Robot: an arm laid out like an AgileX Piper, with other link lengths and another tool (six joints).
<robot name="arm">
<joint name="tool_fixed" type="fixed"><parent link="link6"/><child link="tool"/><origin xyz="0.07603 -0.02 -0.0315" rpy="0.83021 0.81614 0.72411"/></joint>
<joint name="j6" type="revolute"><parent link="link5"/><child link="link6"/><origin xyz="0.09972 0 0.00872" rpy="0 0 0"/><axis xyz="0.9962 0 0.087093"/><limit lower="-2.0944" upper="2.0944"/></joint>
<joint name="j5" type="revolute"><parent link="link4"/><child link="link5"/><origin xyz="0 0 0" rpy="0 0 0"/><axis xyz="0 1 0"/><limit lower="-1.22" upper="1.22"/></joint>
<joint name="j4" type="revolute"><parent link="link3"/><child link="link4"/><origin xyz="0.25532 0 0.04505" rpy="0 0 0"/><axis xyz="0.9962 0 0.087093"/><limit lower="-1.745" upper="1.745"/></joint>
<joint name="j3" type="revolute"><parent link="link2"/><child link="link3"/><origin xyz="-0.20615 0 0.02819" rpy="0 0 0"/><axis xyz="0 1 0"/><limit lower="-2.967" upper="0"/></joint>
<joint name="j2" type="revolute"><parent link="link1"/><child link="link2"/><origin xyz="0 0 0" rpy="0 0 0"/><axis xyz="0 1 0"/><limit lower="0" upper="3.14"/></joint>
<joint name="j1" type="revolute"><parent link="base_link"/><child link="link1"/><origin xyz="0 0 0.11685" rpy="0 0 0"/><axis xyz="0 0 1"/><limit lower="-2.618" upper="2.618"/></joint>
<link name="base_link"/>
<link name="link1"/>
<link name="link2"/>
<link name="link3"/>
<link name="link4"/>
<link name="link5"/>
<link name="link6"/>
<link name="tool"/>
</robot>
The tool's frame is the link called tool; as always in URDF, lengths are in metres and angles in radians.
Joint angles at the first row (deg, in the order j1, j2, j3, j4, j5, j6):
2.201 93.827 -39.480 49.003 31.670 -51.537
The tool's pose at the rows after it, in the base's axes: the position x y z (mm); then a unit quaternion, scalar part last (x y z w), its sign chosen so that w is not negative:
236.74, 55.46, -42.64, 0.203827, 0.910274, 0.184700, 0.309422
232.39, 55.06, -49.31, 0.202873, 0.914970, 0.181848, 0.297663
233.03, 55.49, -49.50, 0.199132, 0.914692, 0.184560, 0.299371
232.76, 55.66, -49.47, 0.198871, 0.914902, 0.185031, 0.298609
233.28, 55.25, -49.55, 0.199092, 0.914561, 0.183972, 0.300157
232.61, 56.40, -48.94, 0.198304, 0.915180, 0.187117, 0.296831
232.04, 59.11, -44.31, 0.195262, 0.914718, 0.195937, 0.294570
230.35, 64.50, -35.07, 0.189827, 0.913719, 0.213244, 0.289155
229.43, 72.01, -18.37, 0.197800, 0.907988, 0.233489, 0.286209
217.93, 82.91, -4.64, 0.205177, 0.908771, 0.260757, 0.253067
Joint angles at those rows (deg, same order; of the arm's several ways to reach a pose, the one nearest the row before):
2.201 95.705 -38.523 49.888 31.137 -51.819
2.201 97.311 -38.525 49.887 31.137 -52.223
2.201 97.397 -38.526 50.498 31.138 -53.279
2.201 97.396 -38.524 50.481 31.245 -53.280
2.201 97.395 -38.525 50.479 31.026 -53.278
2.201 97.396 -38.643 50.479 31.630 -53.278
2.200 96.412 -38.641 50.480 33.054 -53.281
2.200 94.479 -38.642 50.479 35.930 -53.144
2.201 90.903 -38.643 50.481 39.456 -50.799
2.201 88.531 -38.640 50.481 45.547 -48.115

